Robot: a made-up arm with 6 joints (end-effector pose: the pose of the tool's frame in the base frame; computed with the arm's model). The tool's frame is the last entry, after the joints.
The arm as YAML. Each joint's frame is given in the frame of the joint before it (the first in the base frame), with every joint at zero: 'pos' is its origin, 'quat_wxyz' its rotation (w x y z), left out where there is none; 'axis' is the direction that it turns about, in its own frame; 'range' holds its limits. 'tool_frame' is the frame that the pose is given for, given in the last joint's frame.
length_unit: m
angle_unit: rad
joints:
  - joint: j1
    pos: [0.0, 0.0, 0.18]
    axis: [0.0, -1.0, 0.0]
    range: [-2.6, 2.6]
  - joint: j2
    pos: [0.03, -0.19, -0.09]
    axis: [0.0, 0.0, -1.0]
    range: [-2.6, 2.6]
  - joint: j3
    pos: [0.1, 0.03, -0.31]
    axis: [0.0, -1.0, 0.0]
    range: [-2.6, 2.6]
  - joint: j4
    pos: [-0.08, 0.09, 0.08]
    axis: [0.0, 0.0, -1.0]
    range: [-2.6, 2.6]
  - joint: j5
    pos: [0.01, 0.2, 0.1]
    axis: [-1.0, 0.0, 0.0]
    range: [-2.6, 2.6]
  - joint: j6
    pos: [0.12, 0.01, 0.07]
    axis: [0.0, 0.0, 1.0]
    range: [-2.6, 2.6]
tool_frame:
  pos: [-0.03, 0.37, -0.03]
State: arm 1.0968 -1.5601 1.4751 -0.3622 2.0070 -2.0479
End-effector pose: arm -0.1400 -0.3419 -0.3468 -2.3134 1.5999 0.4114
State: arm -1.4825 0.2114 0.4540 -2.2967 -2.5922 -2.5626
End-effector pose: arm -0.7120 0.0138 0.5225 1.8322 -2.0694 -0.7354
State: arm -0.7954 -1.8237 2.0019 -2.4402 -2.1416 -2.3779
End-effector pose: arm -0.8034 0.1381 -0.3018 -0.0821 0.0599 0.6158
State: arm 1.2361 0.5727 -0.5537 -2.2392 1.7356 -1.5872
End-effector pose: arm -0.0310 0.2895 0.1538 0.4587 -2.4837 0.0075
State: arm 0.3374 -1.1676 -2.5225 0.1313 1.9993 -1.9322
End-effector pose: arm -0.0156 -0.1652 -0.7329 -1.6738 -0.8857 1.5322
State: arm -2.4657 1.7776 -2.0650 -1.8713 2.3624 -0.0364
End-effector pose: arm -0.3781 -0.2711 0.2370 -0.6212 2.1816 0.1967
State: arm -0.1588 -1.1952 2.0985 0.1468 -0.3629 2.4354
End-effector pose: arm -0.0776 -0.0874 -0.4274 0.9626 2.2797 -1.3142
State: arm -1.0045 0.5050 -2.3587 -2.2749 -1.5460 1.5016
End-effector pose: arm -0.3252 -0.4644 -0.2403 -1.6829 1.3307 1.7081
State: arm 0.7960 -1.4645 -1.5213 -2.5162 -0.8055 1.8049
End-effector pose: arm 0.4131 0.0331 -0.0221 -1.8820 -1.3503 -0.5488
